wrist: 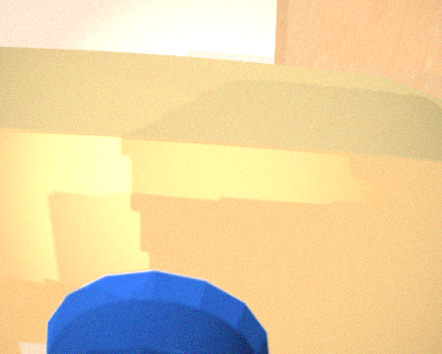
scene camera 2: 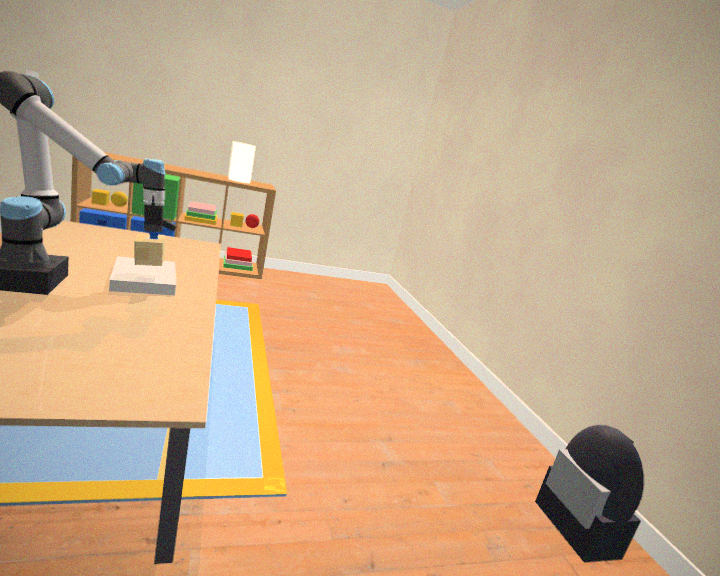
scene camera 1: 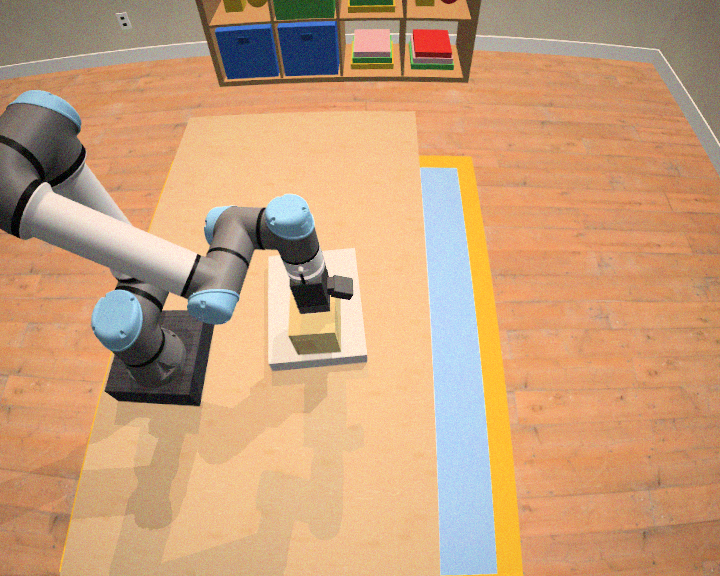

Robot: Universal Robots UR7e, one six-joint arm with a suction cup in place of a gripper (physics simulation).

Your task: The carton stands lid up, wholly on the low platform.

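Frame: origin at the arm's base, x right, y ahead, z up, level; millimetres.
Seen in the pictures: hand at its tool point: (wrist: 165, 305) (scene camera 2: 153, 241); arm's base at its link origin: (scene camera 2: 24, 263) (scene camera 1: 157, 359).
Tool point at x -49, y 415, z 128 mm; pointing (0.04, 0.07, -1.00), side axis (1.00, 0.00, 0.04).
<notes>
Offsets run from my tool point to a thing's middle. Level surfaces: height alone.
The tan carton @(dx +0, dy -11, dz -36 mm) (scene camera 1: 314, 334) (scene camera 2: 149, 253) (wrist: 255, 246) stands upright over the white low platform @(dx -108, dy -28, dz -183 mm) (scene camera 1: 352, 343) (scene camera 2: 141, 281) (wrist: 160, 24), within its edges as seen from above. Its lid faces up. My suction cup (scene camera 2: 153, 234) (wrist: 156, 312) presses on the carton's top face, with the black tool head (scene camera 1: 311, 297) straight above it. I cannot tell whether the carton's base touches the platform or hangs just above it. The platform lies on the wooden table @(dz -207 mm) (scene camera 1: 301, 172) (scene camera 2: 141, 354) (wrist: 342, 35).
The arm's dark base block (scene camera 1: 158, 383) sits on the table left of the platform. A shelf unit (scene camera 1: 341, 80) (scene camera 2: 269, 229) with coloured boxes stands at the back. A blue mat with a yellow border (scene camera 1: 455, 343) (scene camera 2: 232, 400) lies on the floor. A black device (scene camera 2: 598, 492) stands by the wall.
</notes>
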